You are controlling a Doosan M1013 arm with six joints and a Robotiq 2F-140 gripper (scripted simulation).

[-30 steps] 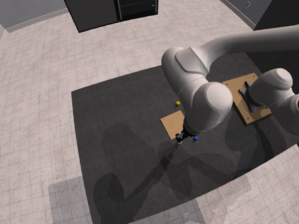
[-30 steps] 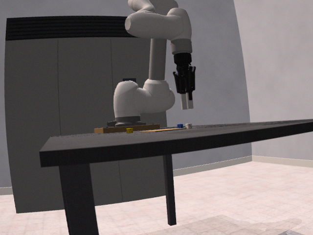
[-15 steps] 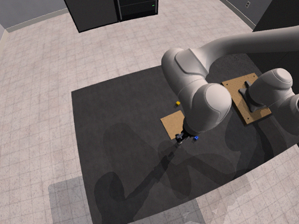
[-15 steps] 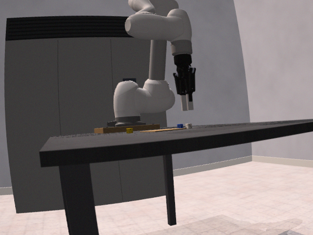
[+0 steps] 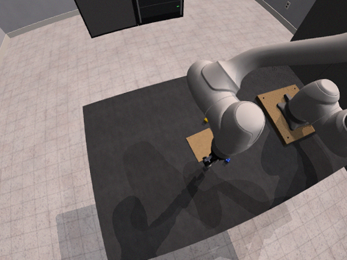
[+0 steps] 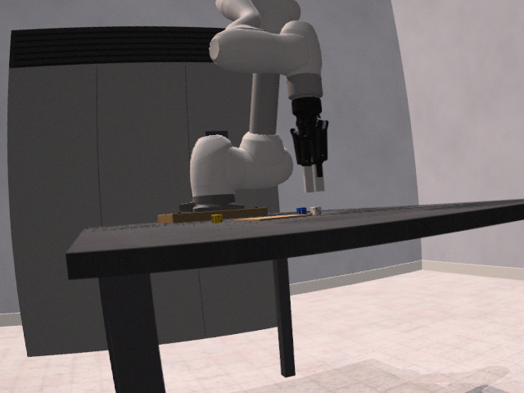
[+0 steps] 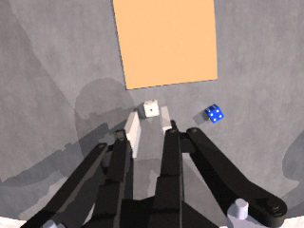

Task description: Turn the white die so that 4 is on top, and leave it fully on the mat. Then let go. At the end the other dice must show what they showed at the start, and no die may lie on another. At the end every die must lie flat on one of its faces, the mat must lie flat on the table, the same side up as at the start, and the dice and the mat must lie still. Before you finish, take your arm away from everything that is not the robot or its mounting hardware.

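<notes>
The white die is 8 cm below my hand. From my hand the other things lie so: blue die 10 cm behind, 8 cm below; then tan mat 2 cm behind, 11 cm to the right, 9 cm below; then yellow die 7 cm behind, 23 cm to the right, 8 cm below.
</notes>
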